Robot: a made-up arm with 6 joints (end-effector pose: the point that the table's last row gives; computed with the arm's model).
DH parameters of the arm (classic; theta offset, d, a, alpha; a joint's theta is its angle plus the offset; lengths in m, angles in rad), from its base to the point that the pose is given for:
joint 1: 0 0.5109 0.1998 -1.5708
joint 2: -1.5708 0 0.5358 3.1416
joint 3: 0 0 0.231 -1.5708
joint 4: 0 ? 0 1.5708
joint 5: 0 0 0 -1.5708
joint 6: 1.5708 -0.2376 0 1.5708
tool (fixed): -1.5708 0 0 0
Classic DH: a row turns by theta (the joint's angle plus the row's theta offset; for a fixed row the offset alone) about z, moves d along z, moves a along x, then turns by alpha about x.
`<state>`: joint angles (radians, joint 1 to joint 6).
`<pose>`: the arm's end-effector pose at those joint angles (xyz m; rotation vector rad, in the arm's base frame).
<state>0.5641 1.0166 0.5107 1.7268 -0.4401 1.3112</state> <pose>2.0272 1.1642 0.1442 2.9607 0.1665 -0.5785</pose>
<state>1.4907 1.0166 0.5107 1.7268 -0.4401 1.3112</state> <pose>0.2865 2.3201 0.1442 2.4583 1.4058 -0.4165</pose>
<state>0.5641 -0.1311 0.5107 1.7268 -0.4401 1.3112</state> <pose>1.2460 0.6700 2.3077 -2.5789 -0.2062 -0.8466</pose>
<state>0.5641 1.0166 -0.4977 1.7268 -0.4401 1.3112</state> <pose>0.9006 0.4515 -0.9744 2.0426 0.0625 -1.5553</pose>
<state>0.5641 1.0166 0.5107 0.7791 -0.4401 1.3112</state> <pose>1.9758 1.1659 0.0674 -2.2542 0.2355 0.9768</pose>
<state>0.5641 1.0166 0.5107 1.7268 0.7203 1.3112</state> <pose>1.8476 1.3522 0.1267 -2.3304 -1.6996 1.0071</pose>
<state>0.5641 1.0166 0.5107 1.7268 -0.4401 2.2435</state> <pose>2.0272 1.1642 0.1442 2.0539 0.3275 -0.3541</pose>
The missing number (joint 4, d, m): -1.5691
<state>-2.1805 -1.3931 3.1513 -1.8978 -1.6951 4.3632</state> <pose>0.3448 0.1038 -0.9636 -1.0100 0.4479 -0.8943</pose>
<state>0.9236 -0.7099 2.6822 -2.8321 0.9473 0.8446</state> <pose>-1.0337 -1.4652 0.4481 -1.4024 0.7739 -1.9575</pose>
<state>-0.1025 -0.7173 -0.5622 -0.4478 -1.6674 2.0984</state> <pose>1.3757 -0.0386 1.1711 -1.2964 0.5044 1.5503</pose>
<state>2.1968 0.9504 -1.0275 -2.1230 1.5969 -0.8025</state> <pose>0.0967 0.2114 -0.6549 0.4601 -0.2027 0.1703</pose>
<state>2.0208 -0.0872 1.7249 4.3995 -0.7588 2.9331</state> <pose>0.0932 -0.5505 2.6685 1.1081 -2.1846 0.3223</pose>
